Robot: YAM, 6 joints.
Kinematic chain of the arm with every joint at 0, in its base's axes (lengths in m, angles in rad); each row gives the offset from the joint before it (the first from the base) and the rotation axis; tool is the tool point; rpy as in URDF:
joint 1: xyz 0 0 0.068 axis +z
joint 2: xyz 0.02 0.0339 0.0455 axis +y
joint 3: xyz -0.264 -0.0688 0 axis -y
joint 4: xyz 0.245 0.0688 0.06 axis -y
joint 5: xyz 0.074 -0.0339 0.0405 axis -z
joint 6: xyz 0.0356 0 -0.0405 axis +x
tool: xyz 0 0 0 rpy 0 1.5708 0
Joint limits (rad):
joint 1: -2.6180..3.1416
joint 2: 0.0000..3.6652
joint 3: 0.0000..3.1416
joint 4: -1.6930..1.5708
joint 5: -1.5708..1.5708
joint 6: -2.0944..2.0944
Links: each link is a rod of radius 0.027 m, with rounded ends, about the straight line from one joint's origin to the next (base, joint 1, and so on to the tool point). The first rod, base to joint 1, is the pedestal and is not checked.
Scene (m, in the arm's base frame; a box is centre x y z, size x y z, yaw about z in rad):
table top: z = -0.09
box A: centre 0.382 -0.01 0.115 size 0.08 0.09 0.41 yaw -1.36
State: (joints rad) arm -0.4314 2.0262 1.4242 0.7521 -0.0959 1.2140
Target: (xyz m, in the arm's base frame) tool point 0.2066 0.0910 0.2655
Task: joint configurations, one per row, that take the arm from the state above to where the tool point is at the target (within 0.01 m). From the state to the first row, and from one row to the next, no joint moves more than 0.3 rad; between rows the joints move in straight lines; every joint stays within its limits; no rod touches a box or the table.
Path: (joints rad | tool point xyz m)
1: -0.4932 1.8516 1.3347 0.8568 0.1141 0.9719 | 0.3847 -0.2114 0.3347
2: -0.5550 1.6771 1.2451 0.9615 0.3240 0.7299 | 0.3243 -0.2144 0.3823
3: -0.6169 1.5025 1.1556 1.0661 0.5340 0.4878 | 0.2599 -0.2066 0.4190
4: -0.6787 1.3280 1.0660 1.1708 0.7439 0.2457 | 0.1953 -0.1885 0.4433
5: -0.4165 1.2526 0.9042 1.0690 0.4859 0.4878 | 0.2378 -0.1234 0.4066
6: -0.1543 1.1773 0.7424 0.9672 0.2279 0.7299 | 0.2556 -0.0479 0.3637
7: 0.1079 1.1019 0.5806 0.8654 -0.0301 0.9719 | 0.2446 0.0276 0.3160
8: 0.3701 1.0266 0.4188 0.7636 -0.2882 1.2140 | 0.2066 0.0910 0.2655

